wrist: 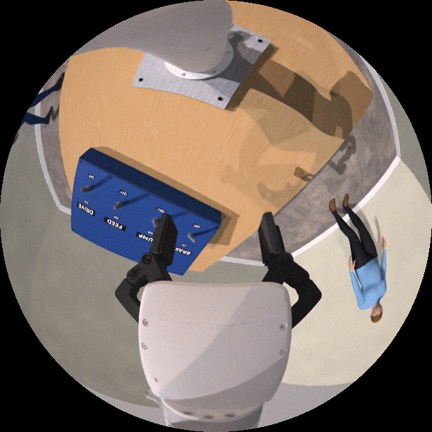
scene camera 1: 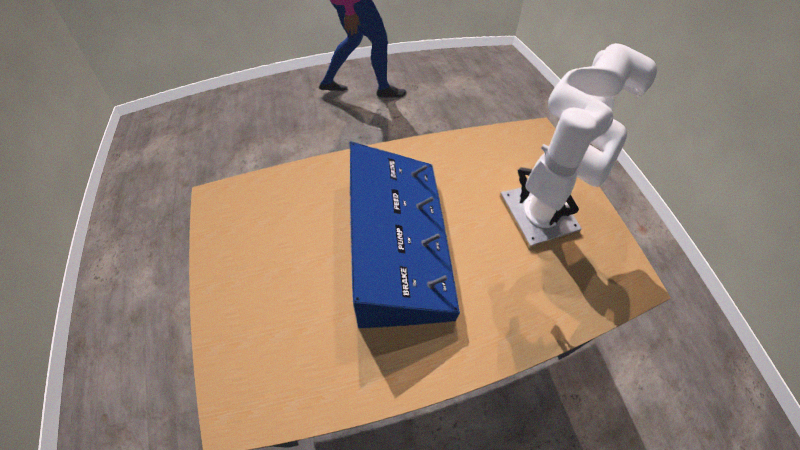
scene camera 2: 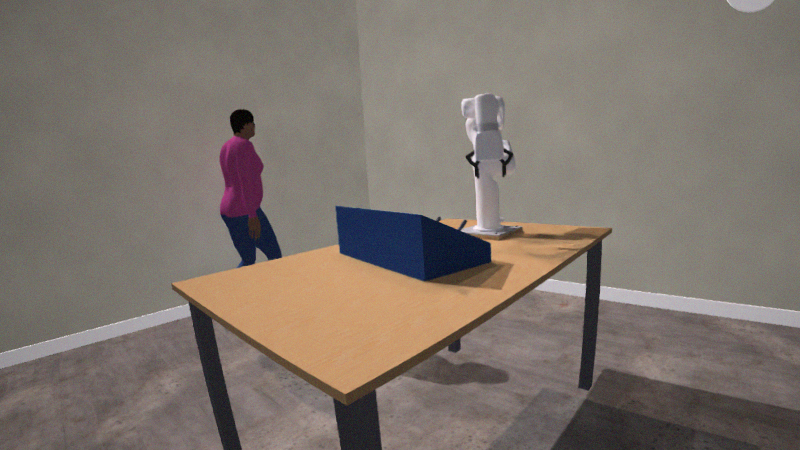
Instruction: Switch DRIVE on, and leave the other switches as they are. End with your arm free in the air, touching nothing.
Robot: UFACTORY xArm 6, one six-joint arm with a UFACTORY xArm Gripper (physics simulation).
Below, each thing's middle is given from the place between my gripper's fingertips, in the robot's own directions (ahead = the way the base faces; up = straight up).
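From the blue switch panel (scene camera 1: pixel 392 267), my gripper is 16 cm above it, 32 cm short of it and 13 cm to the left of it.
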